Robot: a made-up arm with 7 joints. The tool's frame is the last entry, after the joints. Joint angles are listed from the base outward. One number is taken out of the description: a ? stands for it. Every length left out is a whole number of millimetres.
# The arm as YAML. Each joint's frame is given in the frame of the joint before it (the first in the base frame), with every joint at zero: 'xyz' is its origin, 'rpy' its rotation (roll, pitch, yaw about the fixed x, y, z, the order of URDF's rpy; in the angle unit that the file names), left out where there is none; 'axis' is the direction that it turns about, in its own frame. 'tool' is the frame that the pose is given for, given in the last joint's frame.
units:
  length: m
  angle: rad
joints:
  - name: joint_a
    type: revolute
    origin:
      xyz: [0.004, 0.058, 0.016]
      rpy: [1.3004, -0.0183, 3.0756]
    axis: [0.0, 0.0, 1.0]
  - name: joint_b
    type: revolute
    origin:
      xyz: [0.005, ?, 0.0]
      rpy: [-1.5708, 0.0, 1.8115]
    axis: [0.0, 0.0, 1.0]
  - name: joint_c
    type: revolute
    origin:
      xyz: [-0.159, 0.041, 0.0]
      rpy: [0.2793, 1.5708, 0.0]
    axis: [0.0, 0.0, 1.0]
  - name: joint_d
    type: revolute
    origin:
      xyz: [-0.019, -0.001, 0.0]
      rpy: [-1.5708, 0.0, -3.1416]
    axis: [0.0, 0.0, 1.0]
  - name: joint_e
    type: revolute
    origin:
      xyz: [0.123, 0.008, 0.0]
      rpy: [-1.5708, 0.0, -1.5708]
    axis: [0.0, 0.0, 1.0]
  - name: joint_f
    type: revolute
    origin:
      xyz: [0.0, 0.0, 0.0]
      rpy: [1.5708, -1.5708, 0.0]
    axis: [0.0, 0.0, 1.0]
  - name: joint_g
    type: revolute
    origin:
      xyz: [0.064, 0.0, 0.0]
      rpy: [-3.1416, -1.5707, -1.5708]
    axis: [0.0, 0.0, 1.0]
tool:
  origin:
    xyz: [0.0, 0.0, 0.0]
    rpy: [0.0, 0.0, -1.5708]
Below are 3 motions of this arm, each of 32 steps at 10 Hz.
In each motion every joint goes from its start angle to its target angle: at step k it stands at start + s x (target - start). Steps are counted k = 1, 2, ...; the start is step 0. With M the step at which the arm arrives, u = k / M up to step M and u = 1 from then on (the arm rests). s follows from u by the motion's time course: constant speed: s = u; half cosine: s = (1 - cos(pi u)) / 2; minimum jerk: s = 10 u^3 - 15 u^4 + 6 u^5.
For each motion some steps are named. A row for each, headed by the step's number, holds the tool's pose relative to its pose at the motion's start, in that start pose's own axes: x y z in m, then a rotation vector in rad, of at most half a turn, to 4 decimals.
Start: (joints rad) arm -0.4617 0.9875 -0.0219 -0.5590 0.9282 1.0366 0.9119
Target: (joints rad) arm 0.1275 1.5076 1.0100 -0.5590 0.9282 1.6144 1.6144
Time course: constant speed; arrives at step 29
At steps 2, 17, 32:
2: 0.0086 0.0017 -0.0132 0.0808 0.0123 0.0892
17: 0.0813 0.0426 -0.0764 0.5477 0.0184 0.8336
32: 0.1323 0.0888 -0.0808 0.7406 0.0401 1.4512

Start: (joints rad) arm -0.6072 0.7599 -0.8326 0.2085 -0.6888 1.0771 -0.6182
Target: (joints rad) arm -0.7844 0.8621 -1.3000 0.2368 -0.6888 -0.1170 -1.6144
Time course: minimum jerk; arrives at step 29
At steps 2, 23, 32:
2: 0.0000 0.0000 0.0002 0.0025 -0.0017 -0.0026
23: -0.0024 -0.0221 0.0409 0.9733 -0.1271 -0.9249
32: -0.0034 -0.0247 0.0416 1.0452 -0.1046 -0.9881

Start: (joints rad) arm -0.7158 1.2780 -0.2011 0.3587 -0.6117 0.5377 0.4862
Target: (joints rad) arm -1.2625 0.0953 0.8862 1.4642 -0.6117 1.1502 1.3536
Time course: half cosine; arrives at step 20
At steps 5, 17, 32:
5: 0.0097 -0.0111 -0.0077 -0.2029 0.2284 0.1240
17: -0.1433 -0.2267 0.0228 0.0237 1.6109 -0.5949
32: -0.1686 -0.2353 0.0346 0.1323 1.6330 -0.7083

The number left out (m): -0.021
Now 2 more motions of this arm.
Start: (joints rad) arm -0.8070 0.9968 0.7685 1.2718 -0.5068 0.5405 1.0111
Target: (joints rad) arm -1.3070 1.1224 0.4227 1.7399 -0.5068 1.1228 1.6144
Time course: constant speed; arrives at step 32
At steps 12, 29, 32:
12: -0.0255 -0.0097 -0.0088 0.2561 0.1119 0.1980
29: -0.0600 -0.0034 -0.0155 0.6406 0.1728 0.4914
32: -0.0658 -0.0002 -0.0160 0.7102 0.1738 0.5420

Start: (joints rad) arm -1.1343 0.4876 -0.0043 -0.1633 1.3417 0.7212 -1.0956
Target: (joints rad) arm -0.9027 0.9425 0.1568 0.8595 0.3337 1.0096 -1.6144
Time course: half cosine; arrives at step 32
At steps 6, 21, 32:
6: 0.0161 -0.0055 -0.0147 -0.0366 0.0546 -0.1486
21: 0.0615 -0.0593 -0.1744 -0.7289 0.4760 -1.0760
32: 0.0361 -0.0789 -0.2380 -1.1974 0.5552 -1.2705

